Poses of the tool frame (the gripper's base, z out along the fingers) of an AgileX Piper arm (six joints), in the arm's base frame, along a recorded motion.
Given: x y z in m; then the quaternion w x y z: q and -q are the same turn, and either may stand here.
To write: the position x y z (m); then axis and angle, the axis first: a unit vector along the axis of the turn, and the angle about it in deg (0 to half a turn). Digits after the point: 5 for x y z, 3 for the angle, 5 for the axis.
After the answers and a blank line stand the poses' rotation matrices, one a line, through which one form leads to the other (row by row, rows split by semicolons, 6 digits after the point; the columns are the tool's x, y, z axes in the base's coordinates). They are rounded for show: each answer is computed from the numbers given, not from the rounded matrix.
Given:
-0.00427, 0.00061, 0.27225, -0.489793, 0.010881, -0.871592, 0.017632
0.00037, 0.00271, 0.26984, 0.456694, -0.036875, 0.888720, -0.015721
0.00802, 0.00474, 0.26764, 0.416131, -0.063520, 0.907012, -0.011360
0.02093, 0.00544, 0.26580, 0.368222, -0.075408, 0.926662, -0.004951
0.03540, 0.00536, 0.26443, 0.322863, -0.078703, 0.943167, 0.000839
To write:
-0.00427, 0.00061, 0.27225, -0.01248, 0.99972, -0.02022, 121.346
0.00037, 0.00271, 0.26984, -0.04145, 0.99898, -0.01767, 125.652
0.00802, 0.00474, 0.26764, -0.06986, 0.99748, -0.01249, 130.819
0.02093, 0.00544, 0.26580, -0.08111, 0.99669, -0.00533, 136.788
0.03540, 0.00536, 0.26443, -0.08316, 0.99654, 0.00089, 142.328

-0.519968 -0.001696 0.854184; -0.036240 0.999141 -0.020077; -0.853416 -0.041395 -0.519583
-0.580141 -0.051184 0.812906; -0.079903 0.996786 0.005738; -0.810587 -0.061624 -0.582367
-0.645600 -0.105772 0.756315; -0.124681 0.991672 0.032258; -0.753429 -0.073473 -0.653412
-0.717453 -0.136109 0.683181; -0.143401 0.988578 0.046358; -0.681687 -0.064710 -0.728776
-0.779131 -0.149002 0.608896; -0.147918 0.987610 0.052403; -0.609160 -0.049238 -0.791517

